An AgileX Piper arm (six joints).
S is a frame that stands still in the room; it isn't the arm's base.
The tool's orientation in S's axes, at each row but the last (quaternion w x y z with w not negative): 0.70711, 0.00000, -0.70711, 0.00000; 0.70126, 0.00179, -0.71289, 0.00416; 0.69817, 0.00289, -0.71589, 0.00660; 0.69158, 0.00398, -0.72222, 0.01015; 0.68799, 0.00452, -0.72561, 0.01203; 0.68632, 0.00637, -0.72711, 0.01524; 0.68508, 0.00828, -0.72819, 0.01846; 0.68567, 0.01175, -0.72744, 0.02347; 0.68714, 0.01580, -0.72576, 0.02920; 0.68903, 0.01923, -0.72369, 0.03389; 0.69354, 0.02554, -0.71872, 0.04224; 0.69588, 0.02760, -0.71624, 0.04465; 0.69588, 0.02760, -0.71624, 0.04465
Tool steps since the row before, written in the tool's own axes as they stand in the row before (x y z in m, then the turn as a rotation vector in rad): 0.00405, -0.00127, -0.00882, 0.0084, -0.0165, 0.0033; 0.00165, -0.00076, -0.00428, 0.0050, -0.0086, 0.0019; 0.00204, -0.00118, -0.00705, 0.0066, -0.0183, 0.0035; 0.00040, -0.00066, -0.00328, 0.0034, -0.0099, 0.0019; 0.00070, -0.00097, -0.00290, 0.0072, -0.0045, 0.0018; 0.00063, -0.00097, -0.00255, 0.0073, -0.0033, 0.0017; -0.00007, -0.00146, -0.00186, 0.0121, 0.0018, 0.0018; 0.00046, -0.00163, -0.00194, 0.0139, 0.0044, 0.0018; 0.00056, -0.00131, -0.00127, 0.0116, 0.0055, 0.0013; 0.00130, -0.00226, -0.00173, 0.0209, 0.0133, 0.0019; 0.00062, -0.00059, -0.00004, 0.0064, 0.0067, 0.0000; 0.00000, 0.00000, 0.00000, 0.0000, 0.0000, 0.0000; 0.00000, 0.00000, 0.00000, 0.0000, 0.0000, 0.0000
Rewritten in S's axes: 0.00882, -0.00127, 0.00405, -0.0033, -0.0165, 0.0084; 0.00426, -0.00072, 0.00172, -0.0019, -0.0086, 0.0050; 0.00701, -0.00107, 0.00222, -0.0034, -0.0183, 0.0066; 0.00327, -0.00059, 0.00055, -0.0018, -0.0099, 0.0034; 0.00288, -0.00089, 0.00086, -0.0021, -0.0045, 0.0071; 0.00254, -0.00088, 0.00079, -0.0020, -0.0033, 0.0072; 0.00191, -0.00139, 0.00007, -0.0026, 0.0019, 0.0119; 0.00199, -0.00152, 0.00060, -0.0028, 0.0045, 0.0137; 0.00132, -0.00122, 0.00065, -0.0023, 0.0056, 0.0114; 0.00183, -0.00210, 0.00143, -0.0039, 0.0135, 0.0205; 0.00007, -0.00057, 0.00064, -0.0009, 0.0068, 0.0062; 0.00000, 0.00000, 0.00000, 0.0000, 0.0000, 0.0000; 0.00000, 0.00000, 0.00000, 0.0000, 0.0000, 0.0000
